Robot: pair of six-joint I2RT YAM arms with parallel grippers.
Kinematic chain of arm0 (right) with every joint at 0, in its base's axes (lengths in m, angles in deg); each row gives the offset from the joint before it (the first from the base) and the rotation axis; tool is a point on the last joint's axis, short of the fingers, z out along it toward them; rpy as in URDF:
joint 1: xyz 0 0 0.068 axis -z
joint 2: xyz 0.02 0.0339 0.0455 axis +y
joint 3: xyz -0.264 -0.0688 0 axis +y
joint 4: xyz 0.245 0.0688 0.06 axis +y
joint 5: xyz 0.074 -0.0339 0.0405 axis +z
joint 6: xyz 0.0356 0 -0.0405 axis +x
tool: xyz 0 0 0 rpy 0 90 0
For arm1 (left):
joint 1: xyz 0 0 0.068 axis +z
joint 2: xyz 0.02 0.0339 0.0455 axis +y
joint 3: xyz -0.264 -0.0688 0 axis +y
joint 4: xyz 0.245 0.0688 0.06 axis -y
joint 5: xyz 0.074 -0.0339 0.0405 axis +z
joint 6: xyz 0.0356 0 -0.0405 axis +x
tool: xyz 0 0 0 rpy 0 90 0
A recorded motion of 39 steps. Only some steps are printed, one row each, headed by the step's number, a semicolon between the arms.
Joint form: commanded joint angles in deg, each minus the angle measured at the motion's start. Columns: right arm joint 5, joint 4, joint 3, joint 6, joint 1, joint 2; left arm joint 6, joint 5, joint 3, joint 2, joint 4, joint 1.
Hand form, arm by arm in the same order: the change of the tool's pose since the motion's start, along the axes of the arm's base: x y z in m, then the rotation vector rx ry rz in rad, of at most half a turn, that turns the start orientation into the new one. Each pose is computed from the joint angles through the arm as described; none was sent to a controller.
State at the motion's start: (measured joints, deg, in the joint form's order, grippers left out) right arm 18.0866 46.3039 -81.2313 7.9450 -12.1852 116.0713; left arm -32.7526 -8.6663 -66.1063 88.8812 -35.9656 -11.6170
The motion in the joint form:
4: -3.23 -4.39 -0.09 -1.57 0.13 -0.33; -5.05 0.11 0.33 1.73 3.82 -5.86
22: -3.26 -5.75 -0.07 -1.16 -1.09 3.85; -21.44 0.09 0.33 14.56 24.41 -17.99
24: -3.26 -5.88 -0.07 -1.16 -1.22 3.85; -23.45 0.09 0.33 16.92 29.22 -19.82
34: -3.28 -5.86 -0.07 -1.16 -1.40 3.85; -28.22 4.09 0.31 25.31 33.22 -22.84
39: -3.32 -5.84 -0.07 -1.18 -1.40 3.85; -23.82 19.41 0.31 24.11 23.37 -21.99
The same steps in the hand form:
4: 0.0087 -0.0010 0.0036 -0.0398 -0.1023 0.0125; 0.0001 -0.0343 -0.0071 -0.0477 -0.0057 -0.0274
22: 0.0112 0.0082 -0.0236 -0.0491 -0.0522 0.0284; 0.0176 -0.1242 -0.0592 -0.2397 -0.0250 -0.0122
24: 0.0112 0.0092 -0.0235 -0.0485 -0.0545 0.0306; 0.0195 -0.1396 -0.0682 -0.2787 -0.0449 -0.0203
34: 0.0108 0.0104 -0.0235 -0.0489 -0.0543 0.0337; 0.0189 -0.1613 -0.1189 -0.2327 0.0201 0.0440
39: 0.0108 0.0103 -0.0236 -0.0496 -0.0542 0.0339; 0.0142 -0.1397 -0.1212 0.0711 -0.0185 0.1460

